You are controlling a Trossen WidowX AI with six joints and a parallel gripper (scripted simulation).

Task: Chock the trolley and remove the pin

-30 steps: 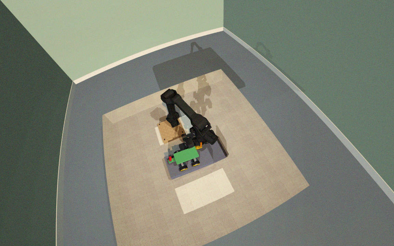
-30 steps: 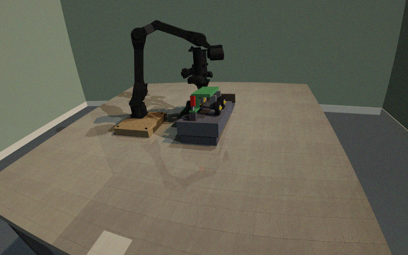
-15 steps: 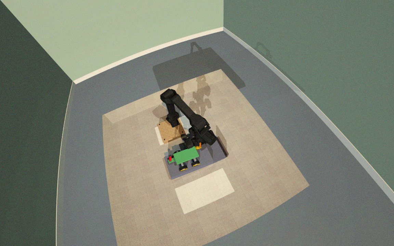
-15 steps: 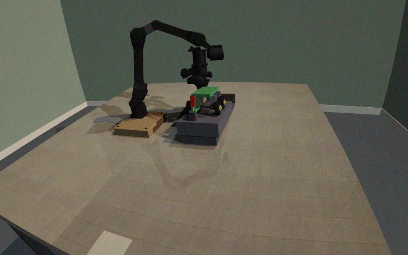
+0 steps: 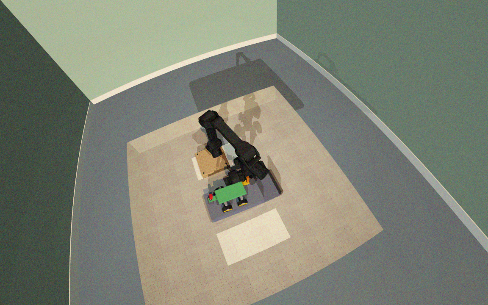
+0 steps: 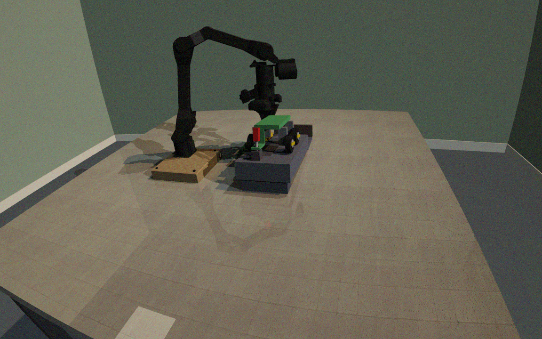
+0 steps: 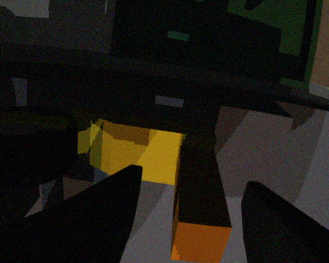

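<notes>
My gripper tip is now 2 cm to the left of the yellow chock and 1 cm above it. The rest, counted from my gripper tip: green tray: 10 cm below, 7 cm behind; grey ramp: 11 cm to the right, 5 cm below, 5 cm ahead; trolley: 12 cm to the right, 5 cm ahead, 2 cm above.
</notes>
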